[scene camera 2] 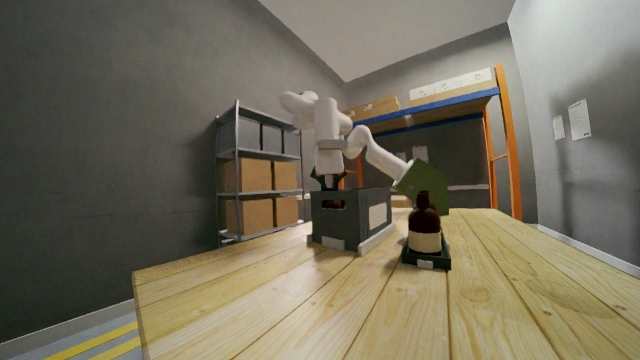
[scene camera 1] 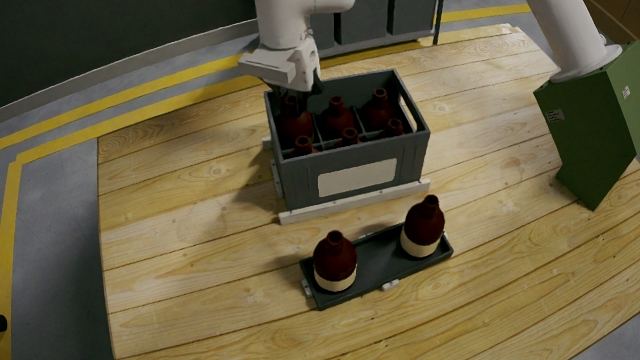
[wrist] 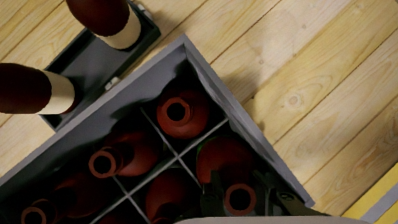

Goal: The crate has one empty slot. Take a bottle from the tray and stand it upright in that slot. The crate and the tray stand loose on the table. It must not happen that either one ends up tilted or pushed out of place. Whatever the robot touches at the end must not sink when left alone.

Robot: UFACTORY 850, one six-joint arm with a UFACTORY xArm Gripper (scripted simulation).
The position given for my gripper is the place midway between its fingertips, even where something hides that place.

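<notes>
I can see my own gripper (scene camera 1: 292,109), (wrist: 233,184). A bottle (scene camera 1: 289,126) is there as well, and so is a dark tray (scene camera 1: 380,260). Then there is a crate (scene camera 1: 322,177), (scene camera 2: 368,211), (wrist: 180,63), which I see along with the tray and the bottle.
</notes>
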